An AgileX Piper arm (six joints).
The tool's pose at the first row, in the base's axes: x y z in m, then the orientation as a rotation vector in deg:
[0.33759, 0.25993, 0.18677, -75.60, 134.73, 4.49]
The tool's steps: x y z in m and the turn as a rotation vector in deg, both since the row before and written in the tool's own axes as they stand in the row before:
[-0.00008, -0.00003, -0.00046, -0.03, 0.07, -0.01]
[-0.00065, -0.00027, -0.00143, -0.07, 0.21, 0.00]
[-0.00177, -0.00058, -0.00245, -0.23, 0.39, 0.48]
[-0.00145, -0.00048, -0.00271, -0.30, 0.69, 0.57]
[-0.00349, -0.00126, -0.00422, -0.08, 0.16, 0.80]
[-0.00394, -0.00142, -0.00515, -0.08, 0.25, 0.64]
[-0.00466, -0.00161, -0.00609, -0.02, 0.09, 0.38]
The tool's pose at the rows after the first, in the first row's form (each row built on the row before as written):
[0.33749, 0.25986, 0.18722, -75.65, 134.79, 4.48]
[0.33751, 0.25986, 0.18881, -75.75, 134.98, 4.43]
[0.33794, 0.26034, 0.19182, -75.43, 135.69, 4.60]
[0.33808, 0.26055, 0.19492, -75.13, 136.73, 4.69]
[0.33937, 0.26159, 0.20029, -74.27, 137.42, 4.92]
[0.34075, 0.26263, 0.20670, -73.63, 138.08, 5.04]
[0.34239, 0.26388, 0.21426, -73.22, 138.41, 5.12]

